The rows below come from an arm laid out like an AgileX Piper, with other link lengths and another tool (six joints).
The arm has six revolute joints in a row. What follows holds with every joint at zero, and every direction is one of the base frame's.
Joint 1 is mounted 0.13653 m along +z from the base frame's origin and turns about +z.
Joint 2 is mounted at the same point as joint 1 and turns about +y.
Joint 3 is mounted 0.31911 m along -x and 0.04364 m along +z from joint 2 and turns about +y.
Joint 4 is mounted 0.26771 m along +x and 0.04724 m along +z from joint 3 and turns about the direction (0.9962, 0, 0.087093).
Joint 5 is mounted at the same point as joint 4 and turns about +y.
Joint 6 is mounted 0.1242 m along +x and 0.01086 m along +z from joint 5 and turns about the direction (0.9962, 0, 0.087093).
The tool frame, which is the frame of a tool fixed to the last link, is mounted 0.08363 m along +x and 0.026 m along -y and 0.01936 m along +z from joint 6; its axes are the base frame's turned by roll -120.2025, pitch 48.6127 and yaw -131.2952 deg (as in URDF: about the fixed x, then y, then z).
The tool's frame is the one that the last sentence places.
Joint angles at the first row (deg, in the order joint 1, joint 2, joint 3, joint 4, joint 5, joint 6):
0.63 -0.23 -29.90 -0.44 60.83 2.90
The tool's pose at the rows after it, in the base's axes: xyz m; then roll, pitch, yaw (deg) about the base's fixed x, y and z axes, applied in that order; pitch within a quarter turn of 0, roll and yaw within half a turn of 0:
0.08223 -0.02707 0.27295 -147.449 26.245 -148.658
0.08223 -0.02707 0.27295 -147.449 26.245 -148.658
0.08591 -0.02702 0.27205 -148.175 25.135 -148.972
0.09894 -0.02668 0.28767 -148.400 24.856 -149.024
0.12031 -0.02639 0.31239 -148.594 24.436 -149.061
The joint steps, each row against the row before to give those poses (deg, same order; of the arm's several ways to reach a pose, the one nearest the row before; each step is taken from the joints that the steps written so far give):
0.01 0.00 0.00 -0.01 0.01 0.12
0.00 0.00 0.00 0.00 0.00 0.00
-0.01 1.55 -0.14 0.01 -0.14 0.00
0.00 4.94 -2.17 0.05 -2.42 0.00
0.00 7.45 -3.97 0.00 -3.02 -0.06

